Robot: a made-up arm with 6 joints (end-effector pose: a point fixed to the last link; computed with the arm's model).
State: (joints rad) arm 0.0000 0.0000 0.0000 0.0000 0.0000 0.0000
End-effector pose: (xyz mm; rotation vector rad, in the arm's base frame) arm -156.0 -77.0 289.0 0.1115 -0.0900 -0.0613
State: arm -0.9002 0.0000 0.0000 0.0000 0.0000 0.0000
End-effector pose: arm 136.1 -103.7 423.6 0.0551 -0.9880 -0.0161
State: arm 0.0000 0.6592 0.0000 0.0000 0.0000 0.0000
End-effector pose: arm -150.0 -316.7 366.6 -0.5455 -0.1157 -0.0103
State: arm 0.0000 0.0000 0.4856 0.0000 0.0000 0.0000
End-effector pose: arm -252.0 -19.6 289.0 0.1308 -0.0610 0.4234
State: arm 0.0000 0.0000 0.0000 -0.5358 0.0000 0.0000
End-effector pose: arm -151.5 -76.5 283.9 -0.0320 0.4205 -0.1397
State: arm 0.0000 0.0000 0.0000 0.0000 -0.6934 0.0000
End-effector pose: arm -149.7 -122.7 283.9 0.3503 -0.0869 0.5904
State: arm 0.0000 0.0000 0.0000 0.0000 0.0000 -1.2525
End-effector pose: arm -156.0 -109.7 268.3 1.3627 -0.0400 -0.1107
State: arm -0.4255 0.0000 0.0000 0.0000 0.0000 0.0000
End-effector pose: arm -2.9 -90.4 319.0 0.0869 -0.5146 -0.0411
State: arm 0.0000 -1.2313 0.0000 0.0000 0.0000 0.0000
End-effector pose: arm -154.3 285.9 554.5 1.3387 -0.0232 -0.1462
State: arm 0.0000 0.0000 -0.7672 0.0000 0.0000 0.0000
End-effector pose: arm -87.4 -237.0 289.0 0.0718 -0.1288 -0.8272
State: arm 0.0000 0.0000 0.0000 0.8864 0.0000 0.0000
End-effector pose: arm -166.7 -79.4 290.6 0.3400 -0.9358 0.0765
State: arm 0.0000 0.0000 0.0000 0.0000 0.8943 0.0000
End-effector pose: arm -121.9 -29.4 281.1 -0.2105 -0.0833 -0.8966
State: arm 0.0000 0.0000 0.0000 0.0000 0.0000 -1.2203
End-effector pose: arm -156.0 -109.3 269.2 1.3305 -0.0416 -0.1096
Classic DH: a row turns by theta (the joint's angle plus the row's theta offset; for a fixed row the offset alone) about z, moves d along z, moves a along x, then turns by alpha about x. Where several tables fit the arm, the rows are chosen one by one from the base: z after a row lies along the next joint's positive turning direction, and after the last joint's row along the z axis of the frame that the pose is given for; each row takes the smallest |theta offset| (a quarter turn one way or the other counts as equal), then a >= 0, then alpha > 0; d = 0 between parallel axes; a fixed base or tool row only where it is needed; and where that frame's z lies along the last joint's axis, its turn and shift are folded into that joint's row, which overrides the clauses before.
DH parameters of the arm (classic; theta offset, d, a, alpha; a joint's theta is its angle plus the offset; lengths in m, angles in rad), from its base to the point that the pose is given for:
base (fixed): -0.0848 0.6611 -0.1416 -1.5571
joint 1: -1.5411 -0.0953 0.0184 1.6711
joint 2: -1.5542 0.1739 0.156 -1.5426
joint 3: -1.3543 -0.3917 -0.1904 -1.4638
joint 4: -0.2969 -0.0996 -0.0673 -1.806
joint 5: -1.3999 0.0061 -0.0096 -1.2583
joint 6: -0.0424 0.0567 -0.0056 -1.4777
tool (fixed): 1.5144 0.0327 0 0

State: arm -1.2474 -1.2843 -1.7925 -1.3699 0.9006 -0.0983
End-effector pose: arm 298.0 201.6 466.1 0.6123 1.6728 -0.3576
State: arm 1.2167 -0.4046 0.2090 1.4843 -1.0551 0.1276
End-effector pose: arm -470.7 71.8 570.6 0.7872 -0.8223 0.4479
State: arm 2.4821 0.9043 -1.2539 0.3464 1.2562 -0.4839
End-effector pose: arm -299.2 -531.1 553.1 -1.3942 0.1948 -0.2866
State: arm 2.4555 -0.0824 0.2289 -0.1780 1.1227 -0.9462
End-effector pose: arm -348.5 35.0 988.6 -0.6007 1.9662 -0.9869
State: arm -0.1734 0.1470 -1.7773 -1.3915 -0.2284 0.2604
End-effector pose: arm -141.7 -497.7 336.8 0.8937 0.8499 -1.4240
